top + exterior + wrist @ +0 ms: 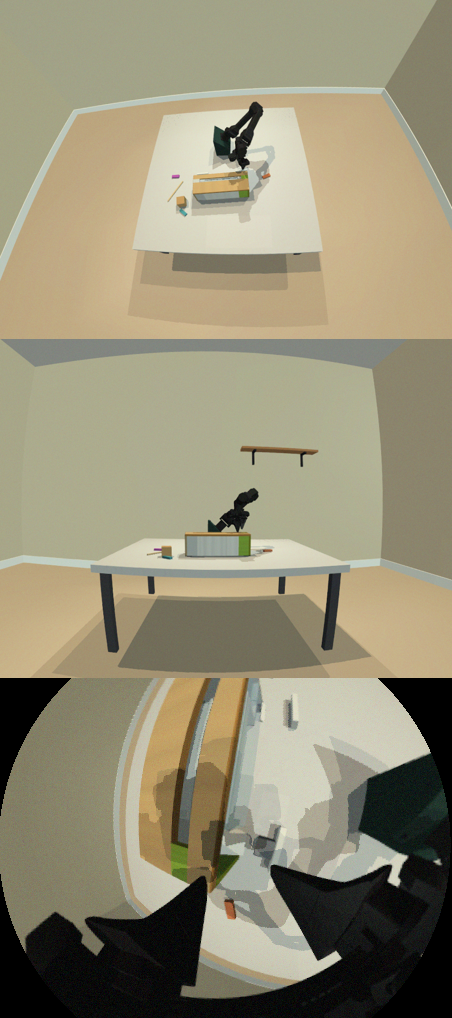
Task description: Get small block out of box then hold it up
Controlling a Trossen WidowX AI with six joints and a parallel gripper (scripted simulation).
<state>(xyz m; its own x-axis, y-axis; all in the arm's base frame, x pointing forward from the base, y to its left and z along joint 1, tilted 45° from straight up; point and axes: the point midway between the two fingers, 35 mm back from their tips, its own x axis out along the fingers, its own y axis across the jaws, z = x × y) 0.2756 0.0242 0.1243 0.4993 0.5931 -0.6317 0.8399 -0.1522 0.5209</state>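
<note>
Now: gripper tip 12 cm above the dark grey block and 2 cm past it. Round my gripper tip: tan cube (46 cm to the right, 16 cm ahead, 11 cm below); then thin stick (52 cm to the right, 13 cm below, 6 cm ahead); then box (15 cm to the right, 7 cm below, 5 cm ahead).
</note>
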